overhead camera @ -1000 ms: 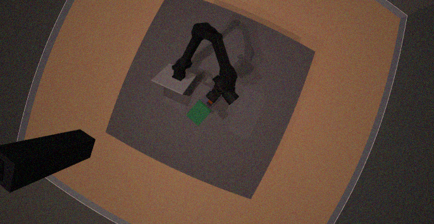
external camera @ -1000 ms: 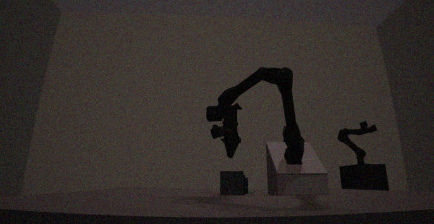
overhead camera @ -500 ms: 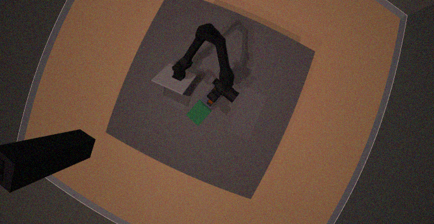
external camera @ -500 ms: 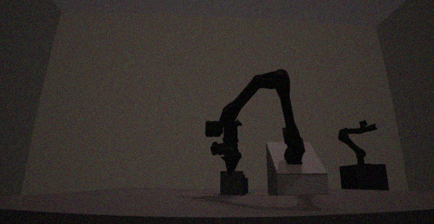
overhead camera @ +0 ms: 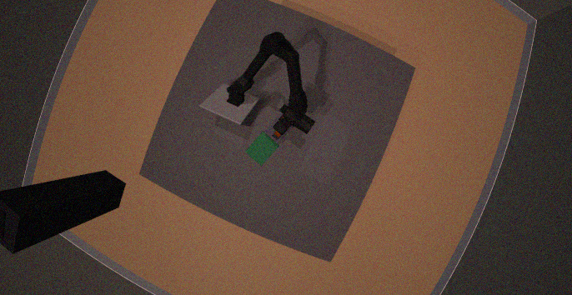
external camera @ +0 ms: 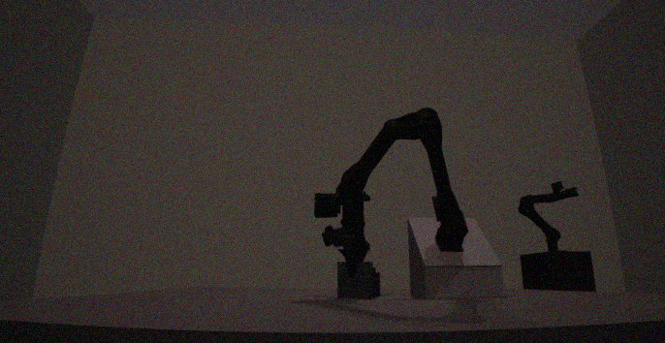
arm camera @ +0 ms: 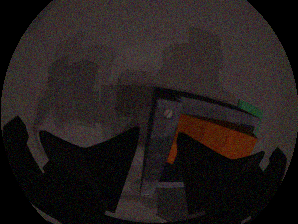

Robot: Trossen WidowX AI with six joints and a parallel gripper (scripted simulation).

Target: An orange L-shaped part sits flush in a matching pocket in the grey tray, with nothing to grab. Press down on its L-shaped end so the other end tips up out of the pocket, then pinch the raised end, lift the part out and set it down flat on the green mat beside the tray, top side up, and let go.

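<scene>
My gripper tip is 4 cm to the left of the orange L-shaped part, 2 cm past it and 1 cm above it. Round my gripper tip: green mat (21 cm to the right, 7 cm behind, 6 cm below).
</scene>
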